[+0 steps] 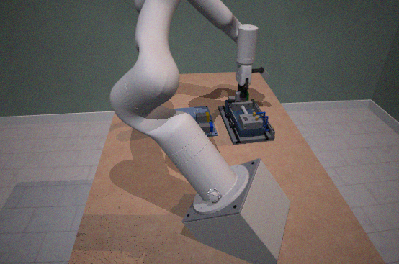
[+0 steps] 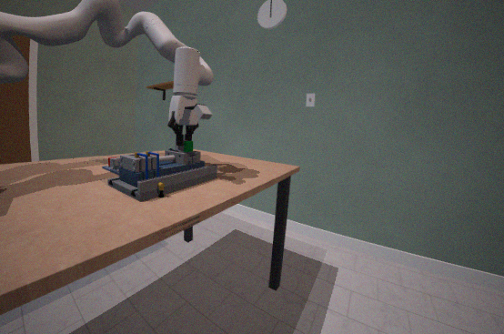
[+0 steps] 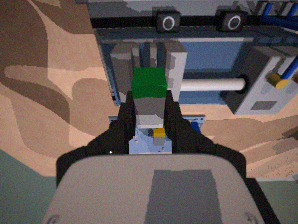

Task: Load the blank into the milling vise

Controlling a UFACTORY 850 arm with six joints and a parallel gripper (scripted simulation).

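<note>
The green-ended blank lies 2 cm below my hand. Also, from my hand: blue-ended blank: 16 cm to the left, 16 cm behind, 11 cm below; yellow-ended blank: 18 cm to the left, 11 cm below, 8 cm behind; pale rod: 8 cm behind, 6 cm below, 2 cm to the right.
</note>
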